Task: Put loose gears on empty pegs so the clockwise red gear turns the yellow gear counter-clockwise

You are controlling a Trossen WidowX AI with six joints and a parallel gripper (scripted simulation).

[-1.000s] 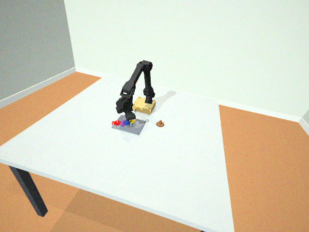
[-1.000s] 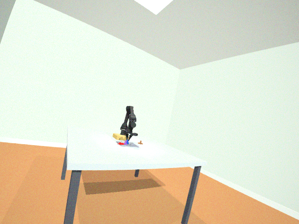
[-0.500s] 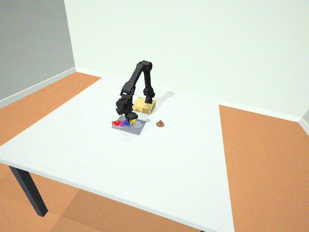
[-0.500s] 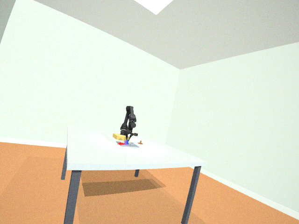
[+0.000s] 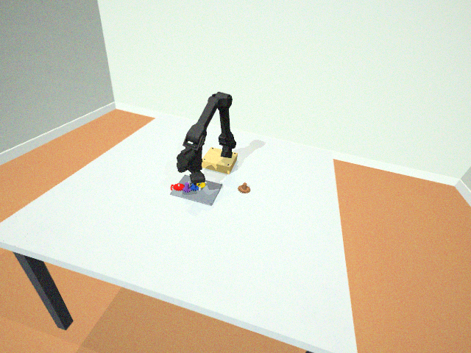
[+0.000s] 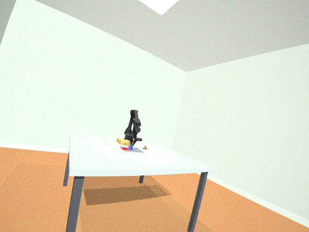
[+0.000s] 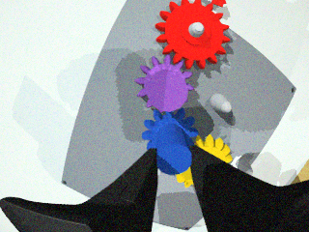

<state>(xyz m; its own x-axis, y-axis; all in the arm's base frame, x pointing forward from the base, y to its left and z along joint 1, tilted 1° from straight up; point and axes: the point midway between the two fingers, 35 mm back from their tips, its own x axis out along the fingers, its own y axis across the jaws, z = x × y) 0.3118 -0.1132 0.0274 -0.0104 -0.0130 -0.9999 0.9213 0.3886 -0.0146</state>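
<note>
Now: the blue gear 20 mm below my gripper tip. The rest, counted from my gripper tip: yellow gear (40 mm behind, 30 mm below, 20 mm to the left); then red gear (80 mm to the right, 30 mm below, 10 mm ahead); then purple gear (30 mm to the right, 20 mm below, 20 mm ahead).
</note>
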